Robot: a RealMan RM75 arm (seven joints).
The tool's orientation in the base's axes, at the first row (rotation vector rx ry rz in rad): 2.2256 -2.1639 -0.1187
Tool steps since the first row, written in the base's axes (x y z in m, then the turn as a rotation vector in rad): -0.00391 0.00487 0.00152 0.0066 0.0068 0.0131; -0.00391 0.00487 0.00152 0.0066 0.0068 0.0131; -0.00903 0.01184 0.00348 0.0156 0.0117 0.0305; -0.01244 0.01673 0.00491 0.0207 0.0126 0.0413; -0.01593 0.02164 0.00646 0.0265 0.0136 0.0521; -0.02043 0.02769 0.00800 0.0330 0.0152 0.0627; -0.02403 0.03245 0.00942 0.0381 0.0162 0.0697
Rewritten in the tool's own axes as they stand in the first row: -0.00502 0.00387 -0.00107 -0.0070 -0.0057 -0.0134; -0.00502 0.00387 -0.00107 -0.0070 -0.0057 -0.0134; -0.01218 0.00893 -0.00242 -0.0122 -0.0135 -0.0313; -0.01720 0.01229 -0.00344 -0.0133 -0.0178 -0.0424; -0.02225 0.01575 -0.00457 -0.0145 -0.0227 -0.0536; -0.02846 0.02018 -0.00558 -0.0162 -0.0284 -0.0647; -0.03335 0.02374 -0.00657 -0.0173 -0.0330 -0.0720
